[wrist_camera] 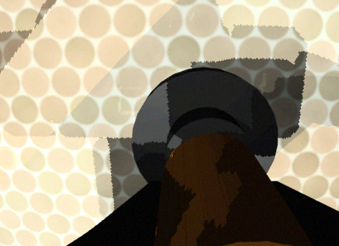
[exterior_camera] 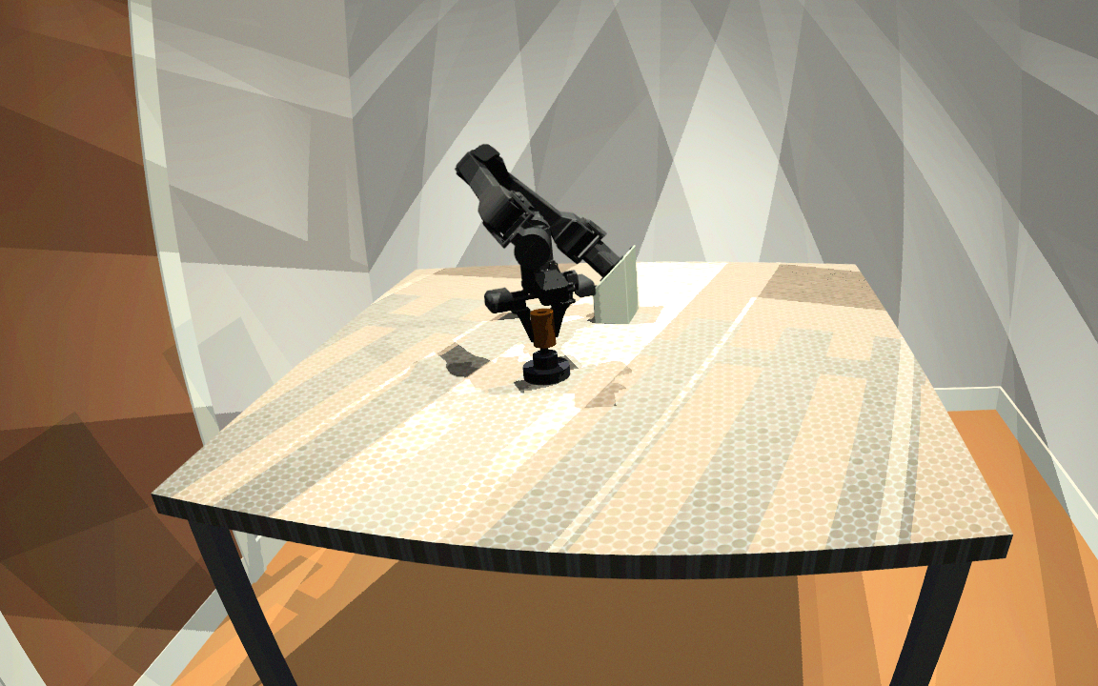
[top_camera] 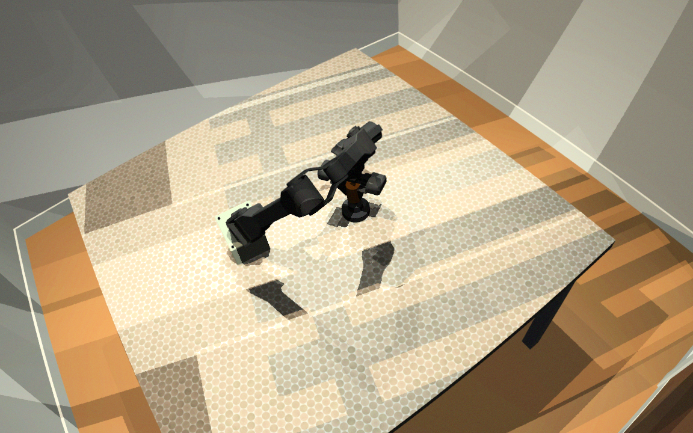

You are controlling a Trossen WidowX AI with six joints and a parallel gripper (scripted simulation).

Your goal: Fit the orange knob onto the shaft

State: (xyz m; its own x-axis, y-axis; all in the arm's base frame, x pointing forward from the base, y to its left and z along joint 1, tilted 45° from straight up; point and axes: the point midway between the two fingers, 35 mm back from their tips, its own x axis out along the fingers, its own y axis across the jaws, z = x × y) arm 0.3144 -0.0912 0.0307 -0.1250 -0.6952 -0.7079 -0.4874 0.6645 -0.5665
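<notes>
Now: the orange knob 2 cm above my gripper tip. Round my gripper tip: dark round pedestal: 4 cm below.
</notes>
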